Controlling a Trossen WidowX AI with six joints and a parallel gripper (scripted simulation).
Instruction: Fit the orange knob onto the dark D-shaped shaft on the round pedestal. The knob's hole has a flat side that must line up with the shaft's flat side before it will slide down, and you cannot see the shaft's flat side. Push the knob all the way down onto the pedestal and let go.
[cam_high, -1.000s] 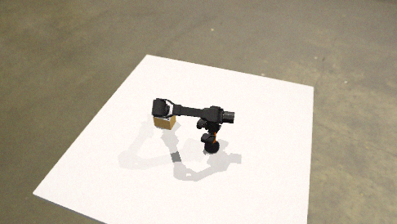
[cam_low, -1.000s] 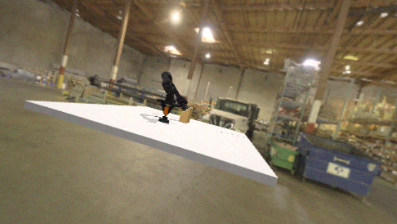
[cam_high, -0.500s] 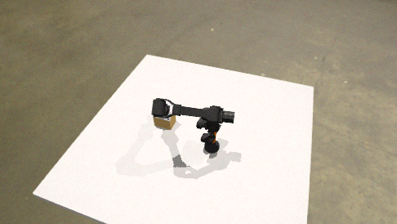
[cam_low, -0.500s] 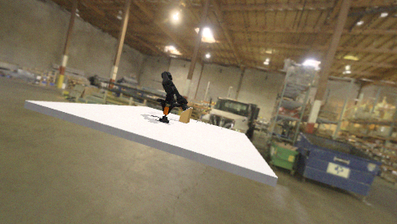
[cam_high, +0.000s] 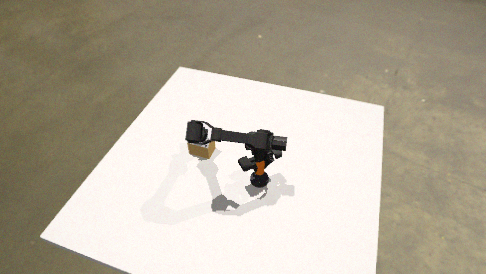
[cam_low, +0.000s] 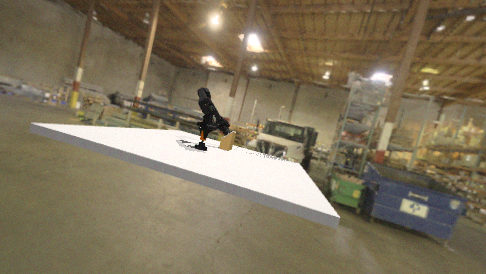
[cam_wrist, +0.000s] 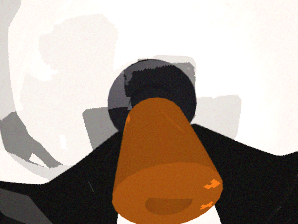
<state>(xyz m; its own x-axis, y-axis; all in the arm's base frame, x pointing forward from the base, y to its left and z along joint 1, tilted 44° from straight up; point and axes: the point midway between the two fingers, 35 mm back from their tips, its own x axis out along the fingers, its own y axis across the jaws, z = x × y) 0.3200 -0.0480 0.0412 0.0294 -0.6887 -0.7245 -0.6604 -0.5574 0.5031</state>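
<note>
Right now the orange knob is 2 cm above my gripper tip. From my gripper tip the other things lie so: round pedestal (4 cm below).
</note>
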